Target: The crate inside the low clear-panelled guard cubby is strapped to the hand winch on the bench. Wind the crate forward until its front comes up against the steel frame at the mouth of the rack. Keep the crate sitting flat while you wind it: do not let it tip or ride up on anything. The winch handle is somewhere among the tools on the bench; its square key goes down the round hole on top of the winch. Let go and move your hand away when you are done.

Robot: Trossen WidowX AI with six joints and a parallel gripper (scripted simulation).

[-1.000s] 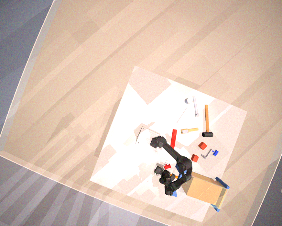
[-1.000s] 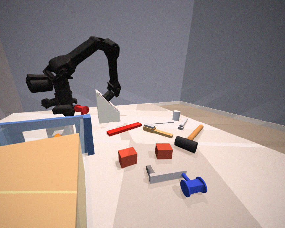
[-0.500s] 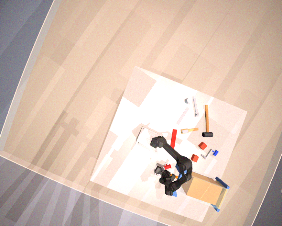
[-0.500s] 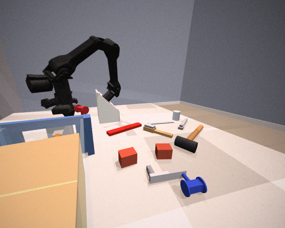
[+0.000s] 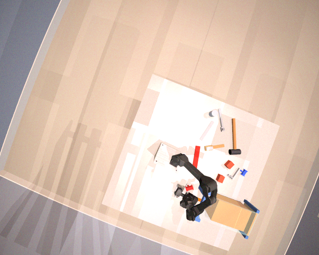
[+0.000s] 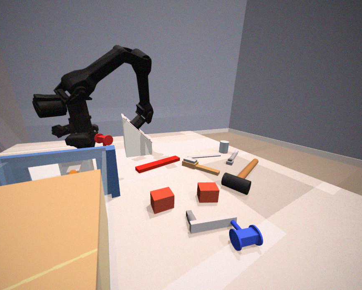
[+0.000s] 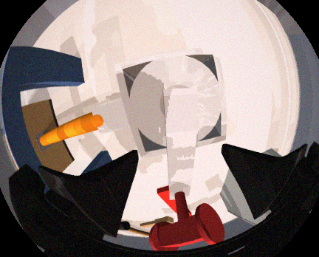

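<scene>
My gripper tip is 2 cm to the right of the winch handle and 1 cm below it. From my gripper tip the other things lie so: red knob 6 cm to the left, 4 cm above; then winch 6 cm to the right, 6 cm below, 1 cm behind; then blue steel frame 16 cm ahead, 2 cm to the right, 2 cm above.
</scene>
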